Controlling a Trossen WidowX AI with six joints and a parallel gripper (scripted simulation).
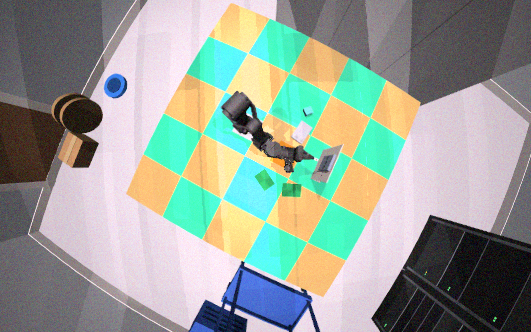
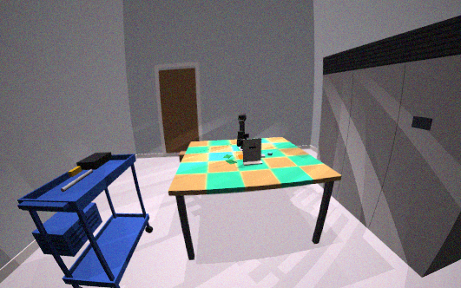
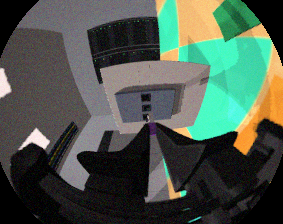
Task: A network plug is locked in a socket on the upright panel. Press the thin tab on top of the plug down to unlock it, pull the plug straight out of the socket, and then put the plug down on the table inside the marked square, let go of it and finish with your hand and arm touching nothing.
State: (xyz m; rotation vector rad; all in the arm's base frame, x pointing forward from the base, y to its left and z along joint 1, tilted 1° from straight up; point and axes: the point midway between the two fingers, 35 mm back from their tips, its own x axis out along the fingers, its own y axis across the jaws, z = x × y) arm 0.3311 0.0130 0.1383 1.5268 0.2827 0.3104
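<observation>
Right now the grey upright panel is 7 cm ahead of my gripper tip, 5 cm below it and 1 cm to the left of it. The rest, counted from my gripper tip: network plug 1 cm ahead.
</observation>
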